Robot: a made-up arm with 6 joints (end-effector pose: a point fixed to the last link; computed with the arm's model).
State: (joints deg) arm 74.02 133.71 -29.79 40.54 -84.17 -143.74
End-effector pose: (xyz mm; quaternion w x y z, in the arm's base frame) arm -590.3 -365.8 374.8 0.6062 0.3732 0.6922 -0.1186
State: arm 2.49 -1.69 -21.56 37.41 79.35 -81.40
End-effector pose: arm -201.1 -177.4 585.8 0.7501 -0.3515 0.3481 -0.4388
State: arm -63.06 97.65 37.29 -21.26 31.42 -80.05
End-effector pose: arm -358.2 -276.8 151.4 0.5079 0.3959 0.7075 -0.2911
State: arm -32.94 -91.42 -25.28 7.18 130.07 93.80
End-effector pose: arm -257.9 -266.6 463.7 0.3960 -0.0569 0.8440 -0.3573
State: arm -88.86 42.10 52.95 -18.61 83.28 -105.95
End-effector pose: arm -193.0 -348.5 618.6 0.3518 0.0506 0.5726 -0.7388
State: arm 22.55 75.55 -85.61 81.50 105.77 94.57
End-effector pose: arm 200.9 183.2 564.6 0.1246 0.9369 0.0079 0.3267
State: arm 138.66 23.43 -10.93 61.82 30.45 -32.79
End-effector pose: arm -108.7 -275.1 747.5 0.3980 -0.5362 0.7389 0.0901
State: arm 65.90 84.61 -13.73 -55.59 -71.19 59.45
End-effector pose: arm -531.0 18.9 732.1 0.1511 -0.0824 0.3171 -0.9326
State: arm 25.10 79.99 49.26 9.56 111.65 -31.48
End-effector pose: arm -255.9 -65.4 372.8 0.1859 0.8943 -0.4060 0.0309
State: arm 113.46 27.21 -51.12 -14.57 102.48 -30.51
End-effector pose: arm 12.5 -126.1 367.6 0.2691 -0.5060 0.7755 0.2648
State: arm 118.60 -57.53 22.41 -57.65 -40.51 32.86
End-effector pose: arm -474.2 -272.7 239.8 0.1825 -0.0417 0.9164 0.3539
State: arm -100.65 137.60 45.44 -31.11 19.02 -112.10
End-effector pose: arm -50.8 197.8 67.4 0.3066 0.6325 0.5694 0.4264
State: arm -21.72 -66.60 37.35 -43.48 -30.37 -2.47
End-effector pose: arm 376.3 -159.2 689.8 0.8219 -0.5209 0.1787 0.1454
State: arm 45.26 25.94 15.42 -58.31 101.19 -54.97
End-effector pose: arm -9.7 -214.6 234.6 0.0280 -0.7173 0.6392 0.2758
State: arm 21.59 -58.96 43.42 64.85 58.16 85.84
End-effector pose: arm -32.9 -452.4 294.4 0.0094 -0.1063 0.9788 -0.1751
